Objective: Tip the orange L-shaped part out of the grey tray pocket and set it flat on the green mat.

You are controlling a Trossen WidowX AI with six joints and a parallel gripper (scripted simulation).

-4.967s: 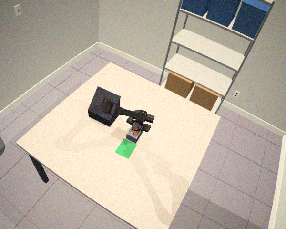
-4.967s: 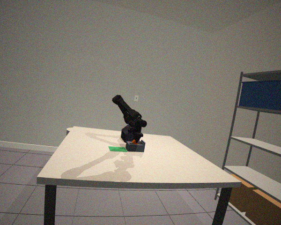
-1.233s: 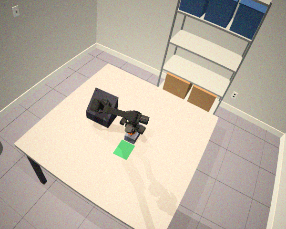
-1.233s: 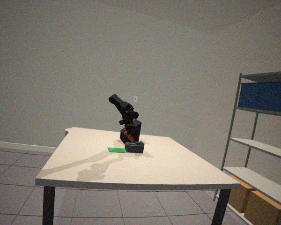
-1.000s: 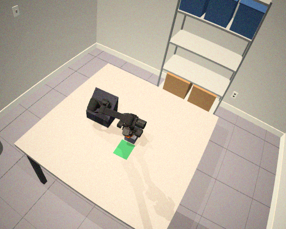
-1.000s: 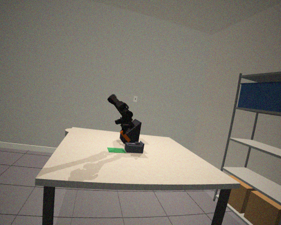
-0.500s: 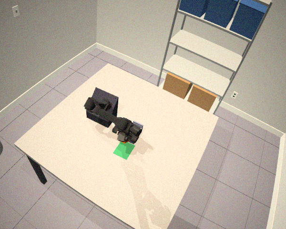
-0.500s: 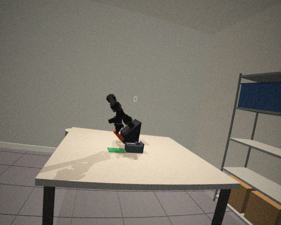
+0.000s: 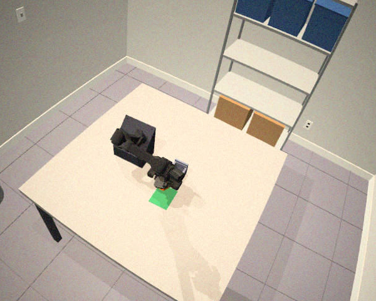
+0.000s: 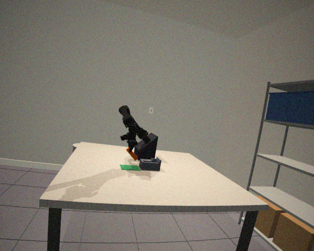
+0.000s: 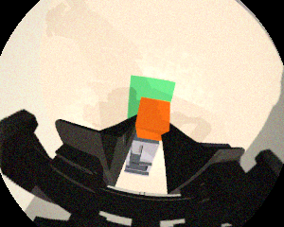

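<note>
The green mat is 20 mm to the left of my gripper tip and 140 mm below it. Also, from my gripper tip: orange L-shaped part: 20 mm behind, 30 mm to the left, 30 mm below.
</note>
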